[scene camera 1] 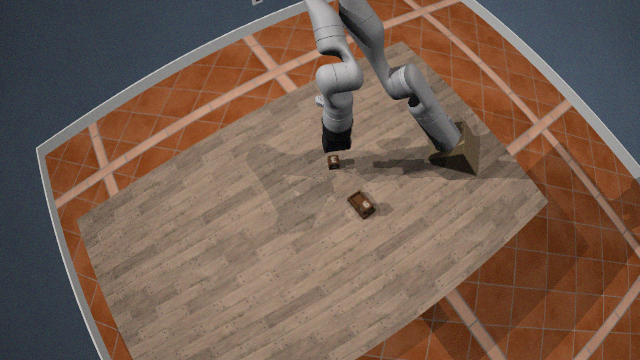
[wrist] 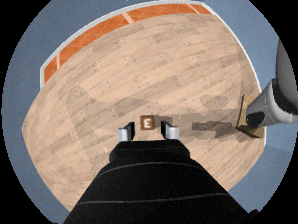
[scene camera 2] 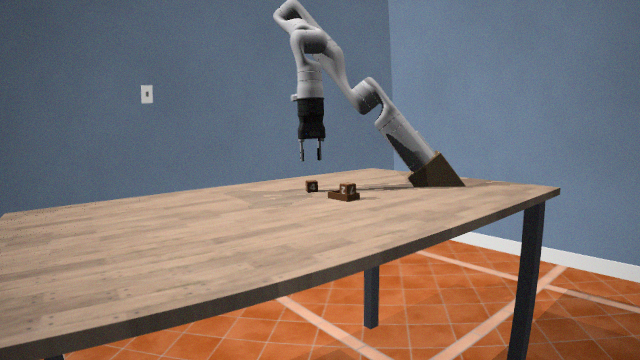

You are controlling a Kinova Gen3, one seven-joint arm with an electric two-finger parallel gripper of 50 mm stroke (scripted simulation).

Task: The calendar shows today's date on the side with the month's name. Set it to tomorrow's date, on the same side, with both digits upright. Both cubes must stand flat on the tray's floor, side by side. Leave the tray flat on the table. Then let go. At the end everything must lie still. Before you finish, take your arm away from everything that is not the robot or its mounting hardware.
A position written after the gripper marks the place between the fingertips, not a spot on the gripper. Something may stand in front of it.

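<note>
Scene camera 2: the gripper (scene camera 2: 310, 160) visible. Gripper (wrist: 147, 127) visible in the wrist view too.
</note>
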